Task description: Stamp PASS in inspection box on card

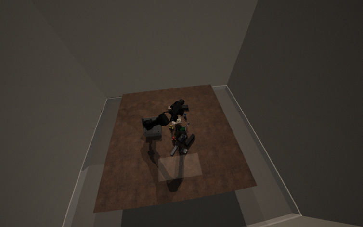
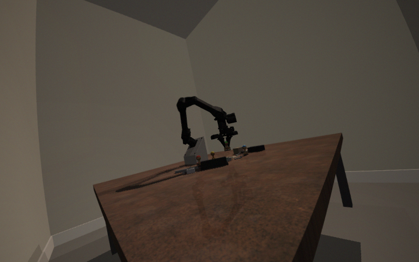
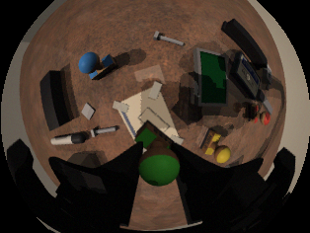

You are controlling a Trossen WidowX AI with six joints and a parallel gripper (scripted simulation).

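The long black block is 25 cm to the right of my gripper tip, 9 cm ahead of it and 6 cm below it. The rest, counted from my gripper tip: yellow-knobbed stamp (8 cm to the right, 7 cm behind, 5 cm below); cream card (7 cm below, 1 cm to the left); green-knobbed stamp (right at my gripper tip).
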